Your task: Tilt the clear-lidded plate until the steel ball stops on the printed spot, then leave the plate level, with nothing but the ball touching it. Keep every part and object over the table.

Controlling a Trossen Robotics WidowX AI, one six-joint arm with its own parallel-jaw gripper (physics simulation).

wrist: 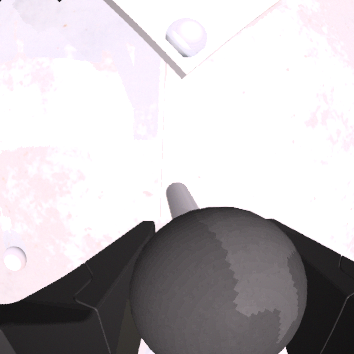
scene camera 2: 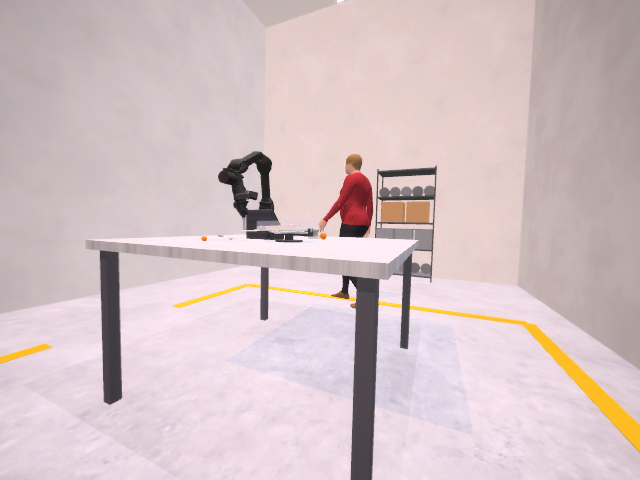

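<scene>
My gripper (scene camera 2: pixel 242 213) (wrist: pixel 207 232) is shut on the dark round knob (wrist: pixel 220 295) of a tool. The tool's thin pale rod (scene camera 2: pixel 244 223) (wrist: pixel 181 200) points down from the knob, beside the plate. The plate (scene camera 2: pixel 281 229) (wrist: pixel 150 44) sits on a dark pedestal (scene camera 2: pixel 288 239) in the scene view; one of its corners shows at the top of the wrist view, apart from the rod. A shiny pale ball-like thing (wrist: pixel 186 37) is at that corner; I cannot tell whether it is the steel ball. The printed spot cannot be made out.
Two orange balls, one left (scene camera 2: pixel 204 238) and one right (scene camera 2: pixel 323 235) of the plate, are on the table (scene camera 2: pixel 232 251). A small white round thing (wrist: pixel 15 258) lies at the left of the wrist view. A dark box-like thing (scene camera 2: pixel 261 219) stands behind the plate. A person (scene camera 2: pixel 355 198) stands beyond the table.
</scene>
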